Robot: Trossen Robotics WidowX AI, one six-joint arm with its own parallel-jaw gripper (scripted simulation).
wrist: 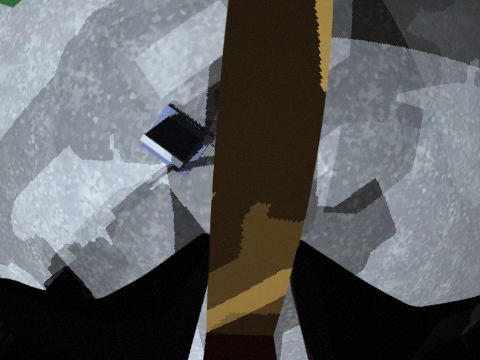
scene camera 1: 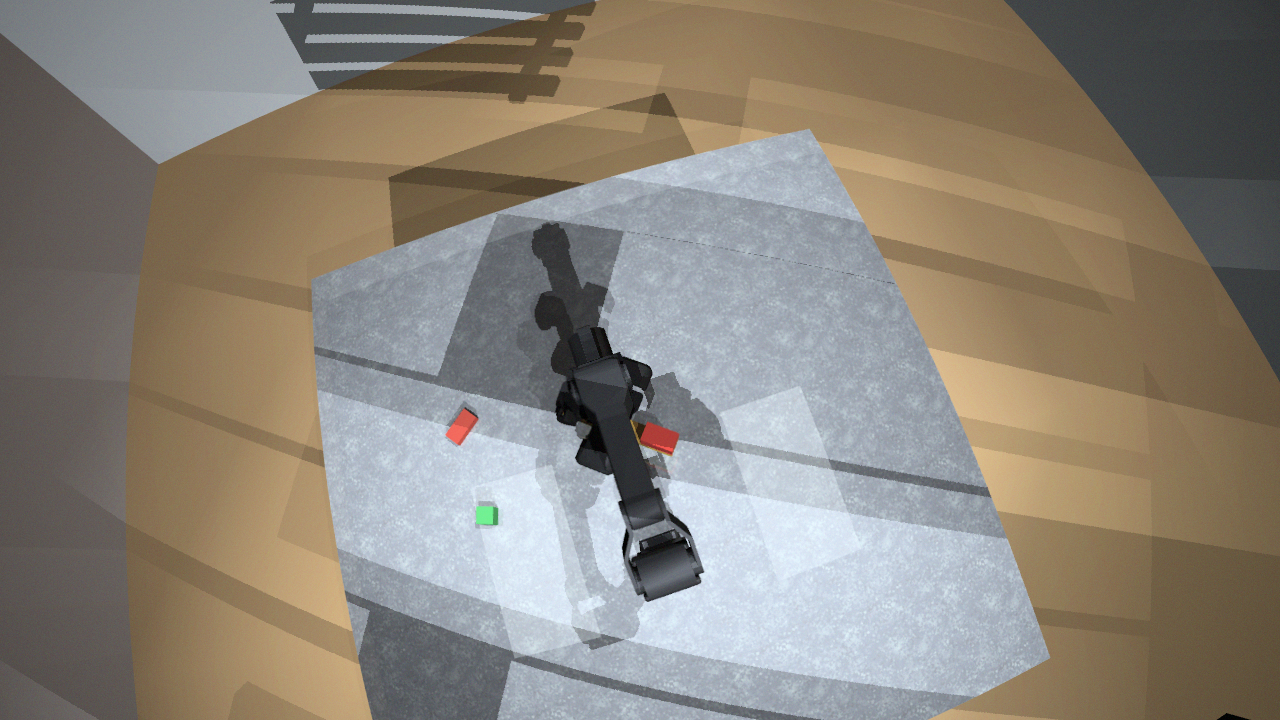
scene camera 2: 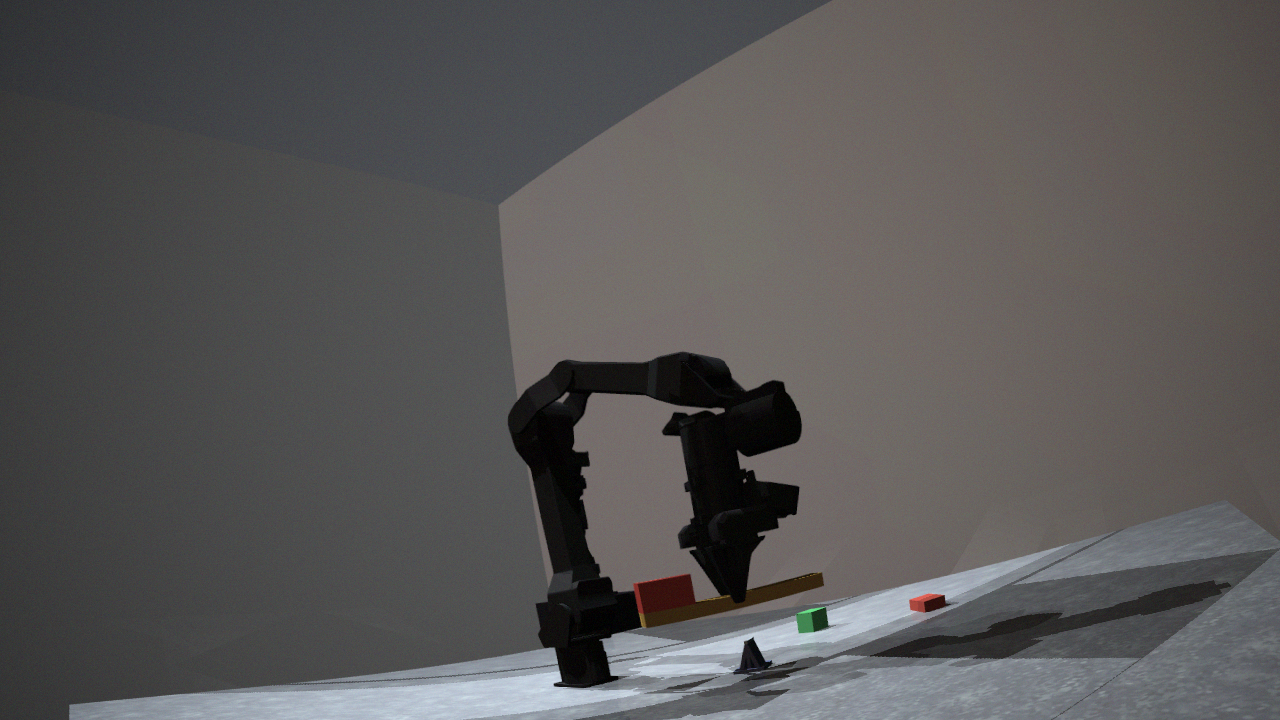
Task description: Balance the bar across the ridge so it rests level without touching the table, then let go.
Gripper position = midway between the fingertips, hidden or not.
Observation:
The gripper (scene camera 2: 735, 602) holds a long yellow-brown bar (scene camera 2: 667, 600).
The long yellow-brown bar is seen too in the wrist view (wrist: 273, 81) and in scene camera 1 (scene camera 1: 651, 436). The gripper is seen too in the wrist view (wrist: 251, 246) and in scene camera 1 (scene camera 1: 619, 426).

